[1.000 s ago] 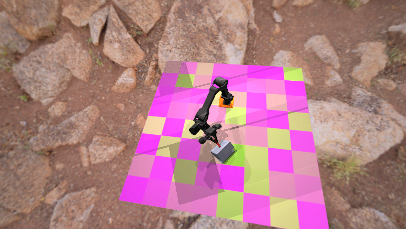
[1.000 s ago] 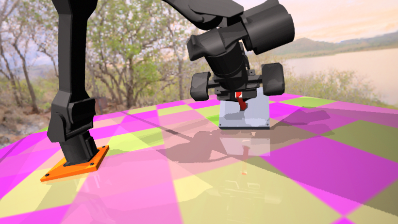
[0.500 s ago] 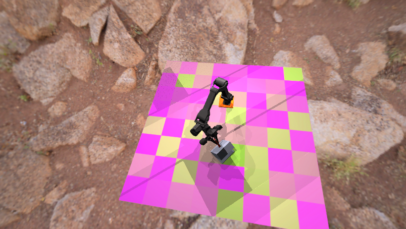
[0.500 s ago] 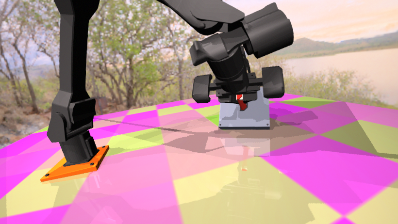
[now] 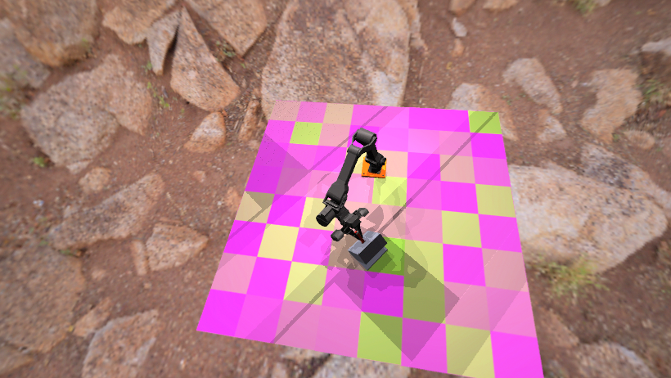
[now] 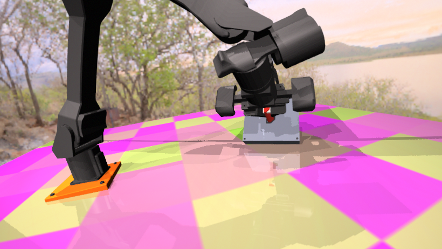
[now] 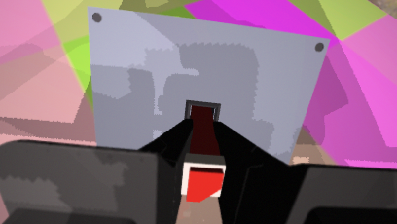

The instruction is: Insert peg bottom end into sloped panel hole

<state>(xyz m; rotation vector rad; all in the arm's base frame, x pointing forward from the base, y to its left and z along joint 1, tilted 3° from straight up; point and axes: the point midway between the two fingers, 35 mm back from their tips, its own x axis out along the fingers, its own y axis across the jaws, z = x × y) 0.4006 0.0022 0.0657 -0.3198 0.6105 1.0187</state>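
Right now my gripper tip is 1 cm to the left of the red peg, 1 cm below it and 1 cm past it. Also, from my gripper tip: grey sloped panel (3 cm to the left, 3 cm below, 2 cm ahead).
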